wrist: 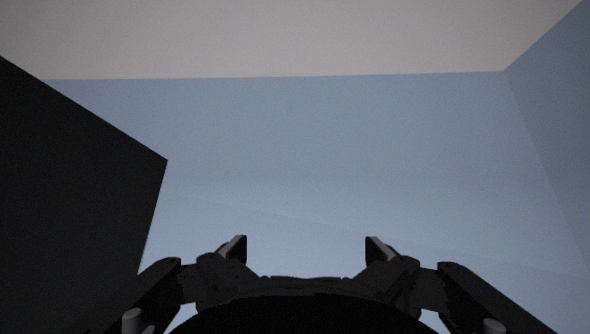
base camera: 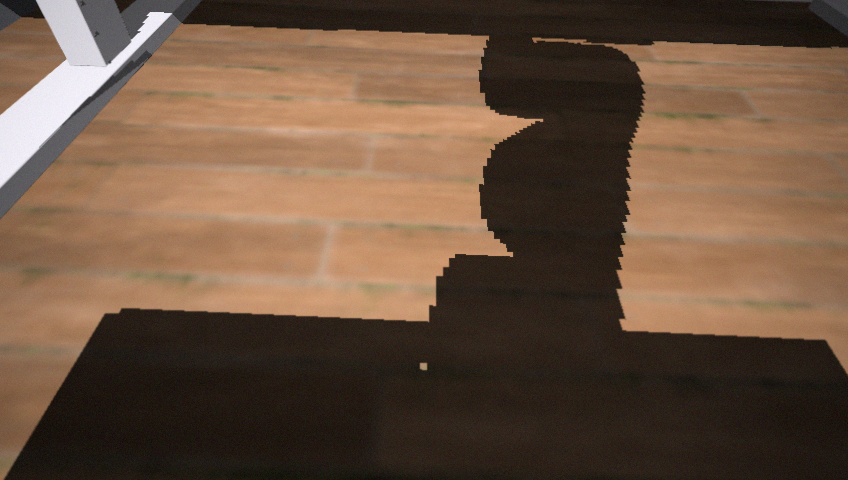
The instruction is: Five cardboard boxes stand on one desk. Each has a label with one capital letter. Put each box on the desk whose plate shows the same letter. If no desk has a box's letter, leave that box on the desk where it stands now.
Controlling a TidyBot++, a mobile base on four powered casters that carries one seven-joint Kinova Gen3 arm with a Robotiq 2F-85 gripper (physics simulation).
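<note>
My gripper (wrist: 305,249) is open and empty in the wrist view, with its two dark fingers wide apart at the bottom and the blue wall behind them. The cardboard boxes, their labels and the letter plates do not show in either view. In the base camera view, a white frame with an upright leg (base camera: 89,35) stands at the upper left; it looks like the lower part of a desk, whose top is out of view.
A large dark panel (wrist: 75,190) fills the left of the wrist view. Blue walls (wrist: 325,140) meet a pale ceiling (wrist: 275,37). The base camera view shows a wooden floor (base camera: 238,196) with the robot's dark shadow (base camera: 559,178) across it.
</note>
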